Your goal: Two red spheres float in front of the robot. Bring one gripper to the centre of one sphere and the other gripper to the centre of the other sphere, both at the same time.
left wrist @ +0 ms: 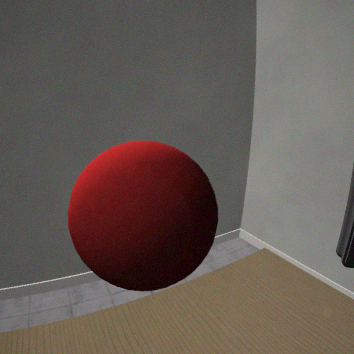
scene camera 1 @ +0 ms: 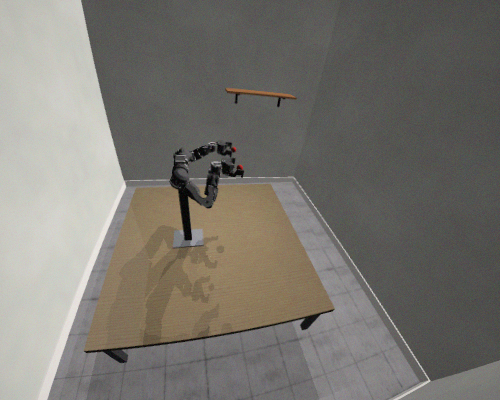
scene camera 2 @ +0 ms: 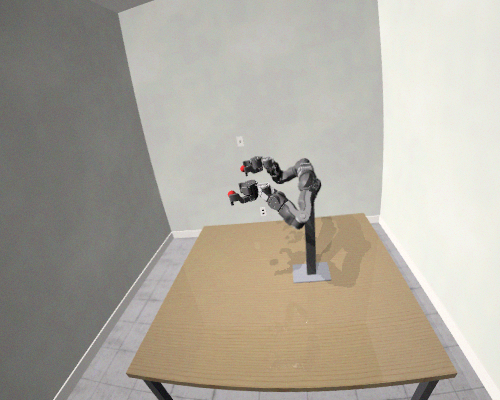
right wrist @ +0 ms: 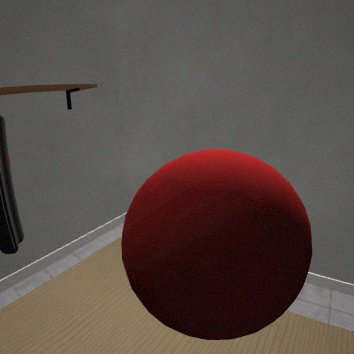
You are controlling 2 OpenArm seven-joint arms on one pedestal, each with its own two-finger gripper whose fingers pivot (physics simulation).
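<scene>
One red sphere [scene camera 1: 234, 149] [scene camera 2: 231, 193] [left wrist: 143, 215] floats at the fingertips of my left gripper [scene camera 1: 231, 149] [scene camera 2: 235, 194], which is open and empty. In the left wrist view this sphere is large, left of centre and low; one finger shows at the right edge. The other red sphere [scene camera 1: 240, 167] [scene camera 2: 242, 169] [right wrist: 217, 244] floats at the fingertips of my right gripper [scene camera 1: 238, 168] [scene camera 2: 245, 169], also open and empty. In the right wrist view it is large, right of centre and low; one finger shows at the left edge. Exact centring between the fingers is too small to tell.
The wooden table [scene camera 1: 265, 280] [scene camera 2: 240, 340] lies well below both arms, with the pedestal [scene camera 1: 185, 215] [scene camera 2: 310, 245] standing on it. A brown wall shelf [scene camera 1: 260, 93] [right wrist: 50, 88] is on the dark wall. The two forearms run side by side, apart.
</scene>
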